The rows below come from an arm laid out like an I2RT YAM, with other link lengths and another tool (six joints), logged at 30 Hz.
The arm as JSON. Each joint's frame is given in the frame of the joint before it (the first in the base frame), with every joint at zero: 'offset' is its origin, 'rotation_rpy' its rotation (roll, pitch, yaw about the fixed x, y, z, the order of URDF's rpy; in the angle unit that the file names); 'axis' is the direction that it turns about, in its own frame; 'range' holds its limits. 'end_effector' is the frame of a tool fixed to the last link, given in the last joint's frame.
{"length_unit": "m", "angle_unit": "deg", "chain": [
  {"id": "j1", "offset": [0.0, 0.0, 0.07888], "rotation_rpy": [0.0, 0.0, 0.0], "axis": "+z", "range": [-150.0, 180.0]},
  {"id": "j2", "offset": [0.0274, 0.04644, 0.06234], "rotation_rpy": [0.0, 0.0, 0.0], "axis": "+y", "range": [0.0, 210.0]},
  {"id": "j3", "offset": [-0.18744, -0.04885, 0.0], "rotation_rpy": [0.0, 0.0, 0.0], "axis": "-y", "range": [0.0, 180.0]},
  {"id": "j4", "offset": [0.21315, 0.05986, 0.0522], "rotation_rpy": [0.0, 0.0, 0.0], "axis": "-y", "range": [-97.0, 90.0]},
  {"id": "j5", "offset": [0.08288, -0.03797, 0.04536], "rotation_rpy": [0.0, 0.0, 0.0], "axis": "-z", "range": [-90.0, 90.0]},
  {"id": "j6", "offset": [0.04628, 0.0, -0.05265], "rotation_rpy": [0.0, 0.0, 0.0], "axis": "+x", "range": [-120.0, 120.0]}
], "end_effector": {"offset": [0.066, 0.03, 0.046], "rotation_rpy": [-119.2, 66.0, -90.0]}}
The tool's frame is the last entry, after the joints.
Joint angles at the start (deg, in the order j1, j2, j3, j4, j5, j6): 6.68, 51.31, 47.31, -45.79, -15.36, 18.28
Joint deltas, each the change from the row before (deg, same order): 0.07, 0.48, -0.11, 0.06, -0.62, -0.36; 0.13, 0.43, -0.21, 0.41, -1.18, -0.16; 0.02, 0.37, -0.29, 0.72, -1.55, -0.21; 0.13, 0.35, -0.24, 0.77, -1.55, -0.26; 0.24, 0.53, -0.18, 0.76, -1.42, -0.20; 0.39, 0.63, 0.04, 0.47, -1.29, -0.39; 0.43, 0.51, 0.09, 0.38, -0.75, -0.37; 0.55, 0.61, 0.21, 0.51, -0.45, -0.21; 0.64, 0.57, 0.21, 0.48, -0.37, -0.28; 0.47, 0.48, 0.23, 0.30, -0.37, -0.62; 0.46, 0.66, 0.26, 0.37, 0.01, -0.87; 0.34, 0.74, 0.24, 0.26, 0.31, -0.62; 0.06, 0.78, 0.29, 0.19, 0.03, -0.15; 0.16, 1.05, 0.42, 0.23, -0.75, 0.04; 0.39, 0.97, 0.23, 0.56, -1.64, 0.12
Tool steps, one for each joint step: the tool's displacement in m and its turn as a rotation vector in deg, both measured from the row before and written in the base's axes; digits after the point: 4 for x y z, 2 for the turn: -0.0002, 0.0018, -0.0023, 0.20, 0.46, 0.73; -0.0001, 0.0029, -0.0014, 0.78, 0.28, 1.00; 0.0001, 0.0031, -0.0006, 1.08, 0.00, 1.16; 0.0000, 0.0036, 0.0000, 1.06, -0.14, 1.31; 0.0001, 0.0039, -0.0005, 0.98, 0.00, 1.29; -0.0004, 0.0045, -0.0003, 0.76, 0.07, 1.49; -0.0003, 0.0037, -0.0001, 0.37, -0.06, 1.17; 0.0003, 0.0038, 0.0003, 0.25, -0.16, 0.98; 0.0000, 0.0041, 0.0003, 0.16, -0.21, 1.07; -0.0003, 0.0035, 0.0004, -0.02, -0.32, 1.14; 0.0003, 0.0031, -0.0003, -0.45, -0.42, 1.06; 0.0008, 0.0019, -0.0014, -0.58, -0.13, 0.58; 0.0015, 0.0007, -0.0013, -0.15, 0.21, 0.15; 0.0012, 0.0023, -0.0010, 0.52, 0.52, 0.60; -0.0001, 0.0047, -0.0002, 1.28, 0.48, 1.33
